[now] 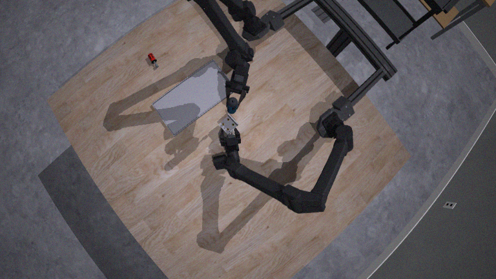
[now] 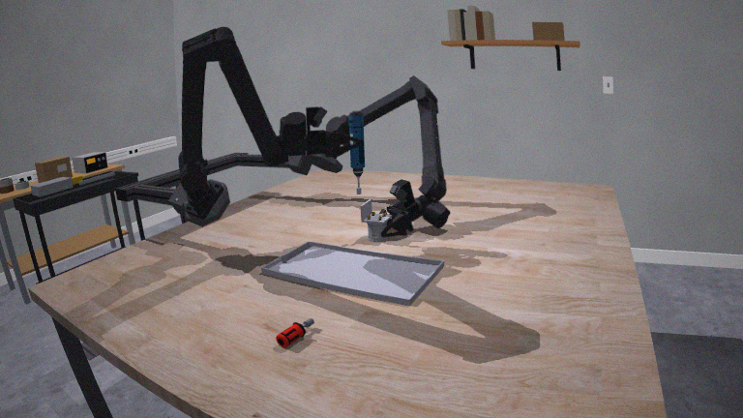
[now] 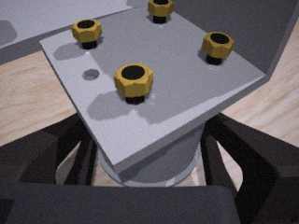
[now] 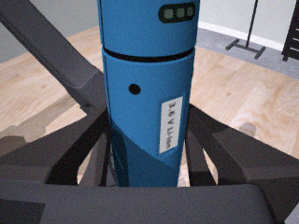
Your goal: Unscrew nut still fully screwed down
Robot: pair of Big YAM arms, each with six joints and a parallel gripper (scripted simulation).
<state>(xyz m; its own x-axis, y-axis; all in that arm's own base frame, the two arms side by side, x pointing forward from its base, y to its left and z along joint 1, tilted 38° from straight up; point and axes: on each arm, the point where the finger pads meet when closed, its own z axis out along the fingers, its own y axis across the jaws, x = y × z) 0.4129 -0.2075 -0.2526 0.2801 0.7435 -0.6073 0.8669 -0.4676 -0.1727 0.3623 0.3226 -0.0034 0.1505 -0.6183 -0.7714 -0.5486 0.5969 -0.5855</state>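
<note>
Right now my left hand is 10 mm below the joint module. The rest, counted from my left hand: driver tip (40 mm behind, 30 mm to the right, 140 mm above); then grey bracket plate (50 mm above); then nut (10 mm ahead, 20 mm to the left, 50 mm above).
</note>
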